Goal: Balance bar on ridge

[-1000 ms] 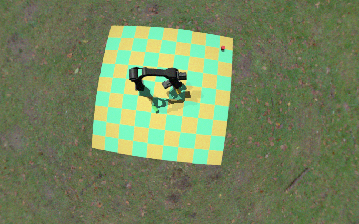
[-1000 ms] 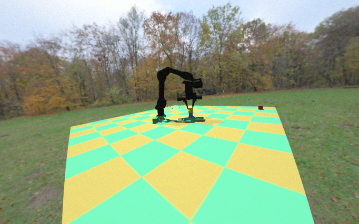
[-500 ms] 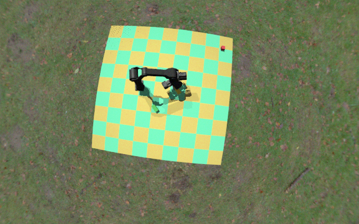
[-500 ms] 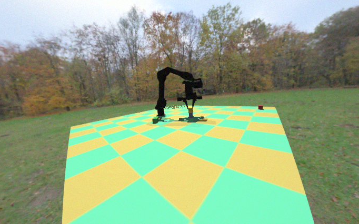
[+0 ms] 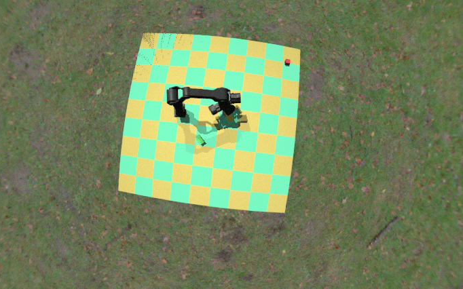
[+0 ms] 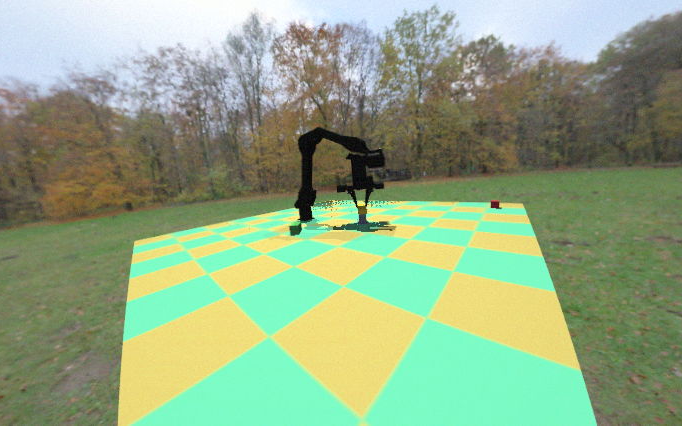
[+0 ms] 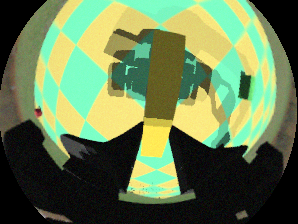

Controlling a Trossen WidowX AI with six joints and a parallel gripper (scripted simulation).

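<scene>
Now: gripper tip 2 cm to the left of the yellow bar and 2 cm short of it. Also, from my gripper tip: red cube: 44 cm to the left, 44 cm ahead, 4 cm below; green block: 24 cm to the right, 14 cm behind, 4 cm below.
</scene>
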